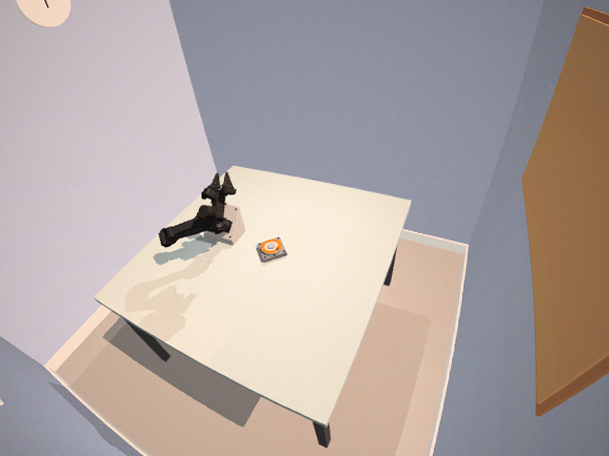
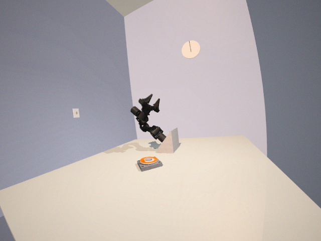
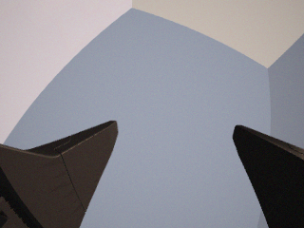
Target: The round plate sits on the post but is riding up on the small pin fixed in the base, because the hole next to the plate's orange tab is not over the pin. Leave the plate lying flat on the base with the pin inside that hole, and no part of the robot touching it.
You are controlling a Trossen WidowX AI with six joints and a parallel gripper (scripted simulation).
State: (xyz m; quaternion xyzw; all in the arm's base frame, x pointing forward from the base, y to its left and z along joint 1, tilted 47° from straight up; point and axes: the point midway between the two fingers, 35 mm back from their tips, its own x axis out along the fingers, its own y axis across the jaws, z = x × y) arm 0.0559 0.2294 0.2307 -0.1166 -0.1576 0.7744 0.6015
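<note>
Now: the square grey base 41 cm below my gripper tip and 20 cm ahead of it.
</note>
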